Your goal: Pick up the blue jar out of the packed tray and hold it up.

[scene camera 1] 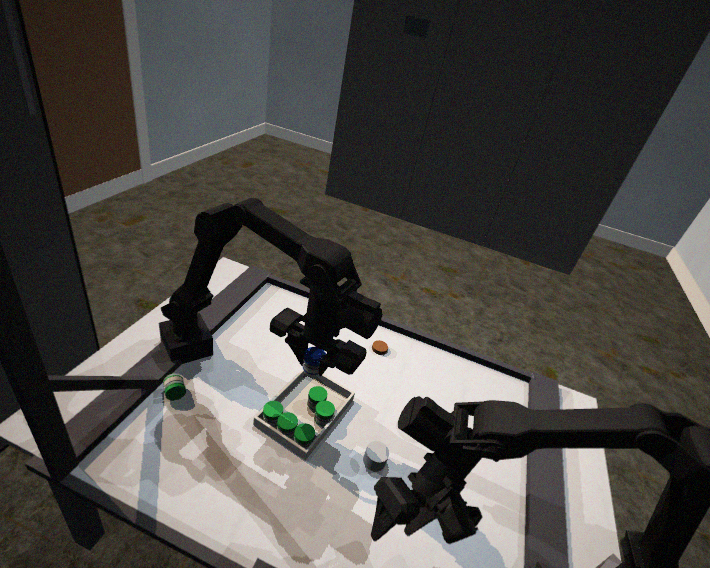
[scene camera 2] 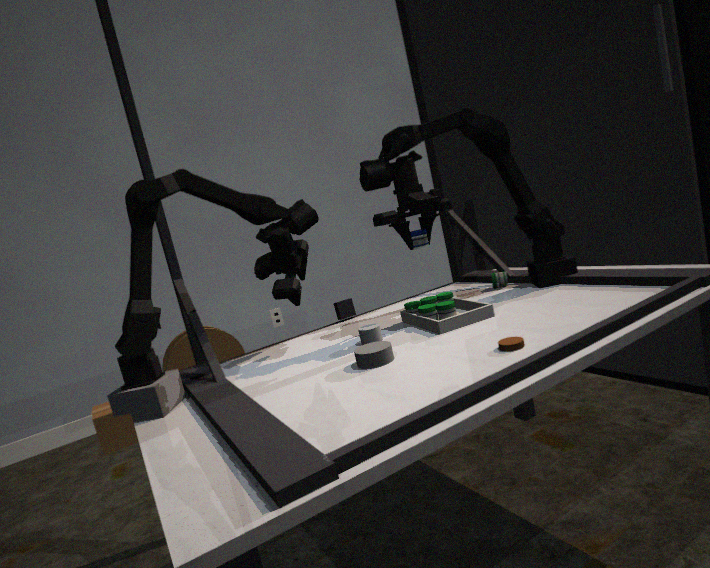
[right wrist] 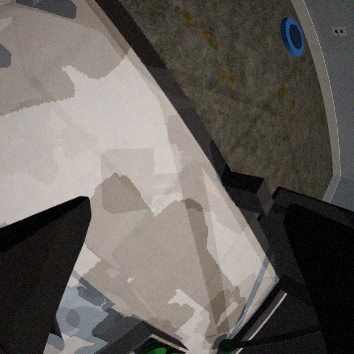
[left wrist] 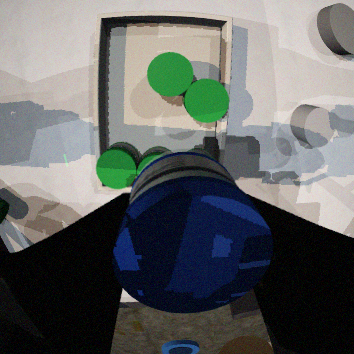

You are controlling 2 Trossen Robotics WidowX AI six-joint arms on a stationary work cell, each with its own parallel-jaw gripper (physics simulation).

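Pixels of known places: left gripper, between the fingertips: (scene camera 1: 311, 369) (scene camera 2: 420, 247) (left wrist: 182, 202); right gripper, between the fingertips: (scene camera 1: 390, 536) (scene camera 2: 300, 292) (right wrist: 191, 211); left arm's base, origin of its link: (scene camera 1: 185, 330) (scene camera 2: 549, 259); right arm's base, origin of its link: (scene camera 2: 144, 381).
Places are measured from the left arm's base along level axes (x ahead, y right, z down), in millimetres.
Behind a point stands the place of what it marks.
Note:
The blue jar (scene camera 1: 313, 356) {x 333, y -152, z -160 mm} (scene camera 2: 419, 237) {x 327, y -178, z -145 mm} (left wrist: 192, 245) {x 325, y -164, z -160 mm} has a blue lid and a pale label band. My left gripper (scene camera 1: 313, 362) {x 331, y -155, z -119 mm} (scene camera 2: 419, 240) {x 331, y -155, z -119 mm} (left wrist: 182, 202) {x 331, y -155, z -119 mm} is shut on it and holds it in the air, clear of the tray. The grey tray (scene camera 1: 279, 441) {x 351, y -88, z 54 mm} (scene camera 2: 467, 319) {x 262, y -267, z 47 mm} (left wrist: 99, 100) {x 246, y -151, z 38 mm} stands on the table below. Several green-lidded jars stand in it: three in a row along one wall, and two more, one of them a green jar (scene camera 1: 317, 394) {x 303, y -204, z 15 mm} (left wrist: 170, 74) {x 302, y -206, z 15 mm}, close together. My right gripper (scene camera 1: 392, 533) {x 650, y -125, z -69 mm} (right wrist: 191, 211) {x 650, y -125, z -69 mm} is open and empty, away from the tray.
A green-capped jar (scene camera 1: 174, 387) {x 148, y 68, z 19 mm} (scene camera 2: 499, 278) {x 131, y 45, z 32 mm} lies near the left arm's base. An orange disc (scene camera 1: 379, 347) {x 214, y -461, z 48 mm} (scene camera 2: 511, 343) {x 212, y -483, z 48 mm} lies by the far table edge in scene camera 1. A grey cylinder (scene camera 1: 376, 457) {x 492, y -239, z 25 mm} (scene camera 2: 370, 333) {x 478, y -274, z 35 mm} (left wrist: 312, 125) {x 471, y -246, z 25 mm} and a wider grey disc (scene camera 2: 374, 354) {x 458, y -441, z 34 mm} (left wrist: 337, 29) {x 447, y -384, z 30 mm} stand between tray and right arm.

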